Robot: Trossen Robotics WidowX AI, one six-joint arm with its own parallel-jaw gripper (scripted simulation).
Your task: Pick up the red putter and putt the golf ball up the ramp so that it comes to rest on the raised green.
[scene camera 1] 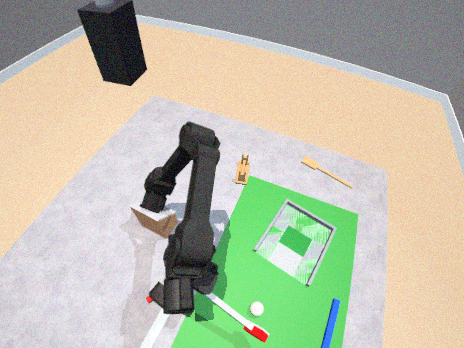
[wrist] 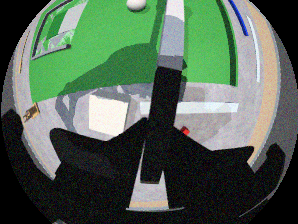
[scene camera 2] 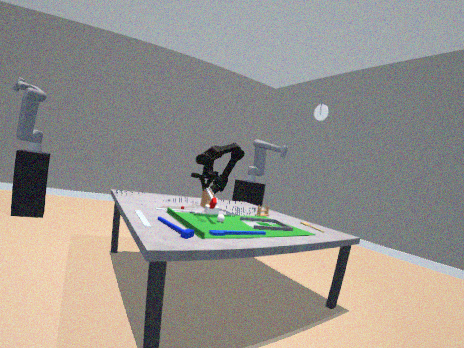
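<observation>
My gripper (scene camera 1: 187, 278) is holding a red putter, and you'd find the gripper in the wrist view (wrist: 153, 123) too. There's a green mat (scene camera 1: 244, 277) here as well, and I can see that mat both in the wrist view (wrist: 106, 50) and in scene camera 2 (scene camera 2: 206, 222). Then I see a white block (wrist: 107, 111) and a white bar (wrist: 183, 106).
</observation>
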